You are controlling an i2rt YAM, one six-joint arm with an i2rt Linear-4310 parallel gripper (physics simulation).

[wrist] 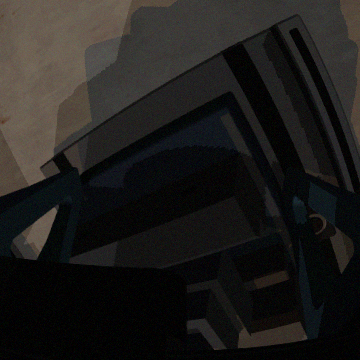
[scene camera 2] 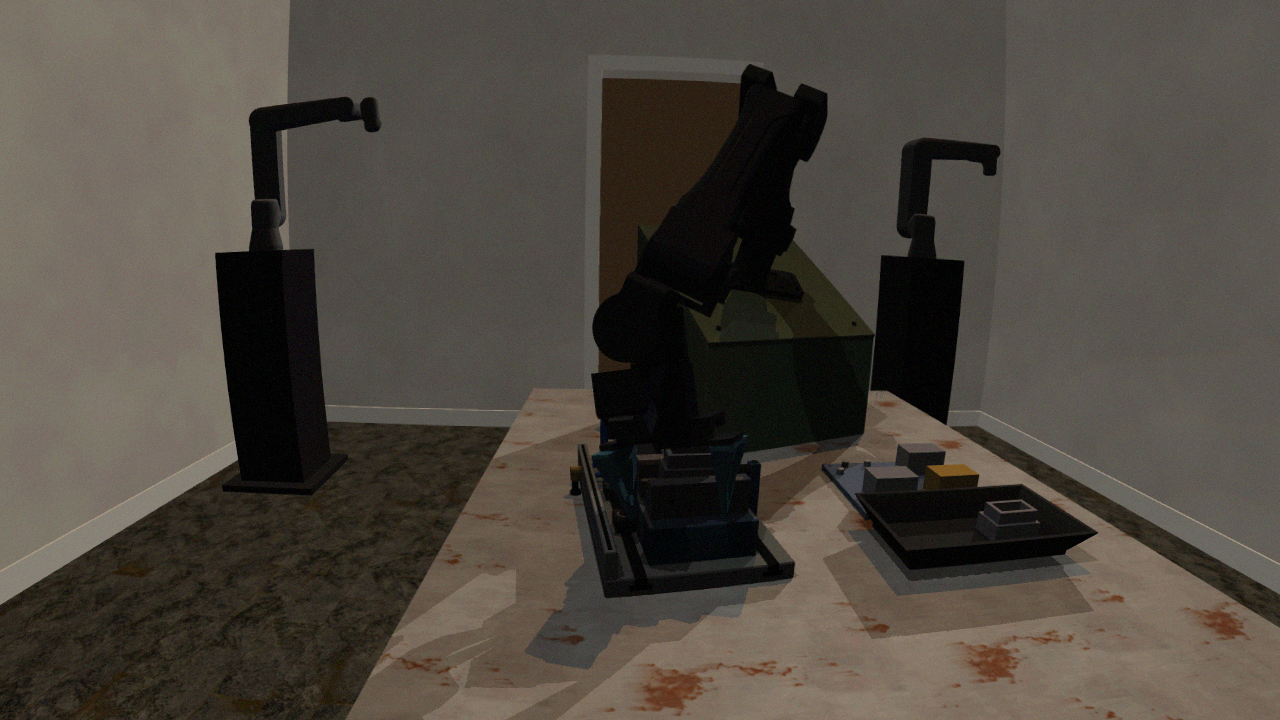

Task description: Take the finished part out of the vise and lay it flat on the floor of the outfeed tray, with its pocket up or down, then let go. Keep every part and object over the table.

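Frame: origin at the arm's base, x ahead, y left, z up, level; metres.
Where they show: gripper, between the fingertips: [wrist: 181, 178] [scene camera 2: 678, 518]; arm's base, origin of its link: [scene camera 2: 746, 280].
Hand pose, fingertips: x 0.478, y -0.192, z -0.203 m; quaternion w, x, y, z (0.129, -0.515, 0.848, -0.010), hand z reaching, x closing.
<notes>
Things, the pixels of their top centre, and the offset from my fingertips. "spot": a spot on its surface instead.
- vise, centre of its top: [scene camera 2: 671, 443] 0.008 m left, 0.111 m back, 0.039 m up
- grey finished part, centre of its top: [wrist: 160, 346] [scene camera 2: 691, 449] 0.018 m left, 0.044 m back, 0.055 m up
- grey stepped part, centre of its top: [scene camera 2: 1011, 506] 0.392 m left, 0.008 m ahead, 0.013 m down
- blue plate, centre of its top: [scene camera 2: 904, 483] 0.351 m left, 0.163 m back, 0.052 m down
- yellow block, centre of its top: [scene camera 2: 952, 470] 0.394 m left, 0.117 m back, 0.016 m down
- small brass-coloured knob, a spot on its surface: [scene camera 2: 575, 475] spot: 0.102 m right, 0.191 m back, 0.031 m down
The vise [scene camera 2: 699, 539] [wrist: 190, 225] stands on a dark base at the middle of the table. The grey finished part [scene camera 2: 691, 461] sits in it, its stepped top above the jaws; in the wrist view a piece of the part [wrist: 202, 326] shows at the bottom, the rest hidden behind the black gripper body. My gripper [scene camera 2: 674, 501] [wrist: 181, 178] is open, pointing down over the vise, with its blue fingers wide apart on either side of the jaws and part. The black outfeed tray [scene camera 2: 975, 551] is to the right; another grey stepped part [scene camera 2: 1009, 521] lies in it, pocket up.
A blue plate [scene camera 2: 845, 476] behind the tray carries grey blocks [scene camera 2: 890, 479] [scene camera 2: 920, 457] and a yellow block [scene camera 2: 951, 476]. A large green sloped housing [scene camera 2: 787, 394] stands behind the vise. A small brass-coloured knob [scene camera 2: 575, 475] is at the vise's left. Two arms on pedestals stand beyond the table.
</notes>
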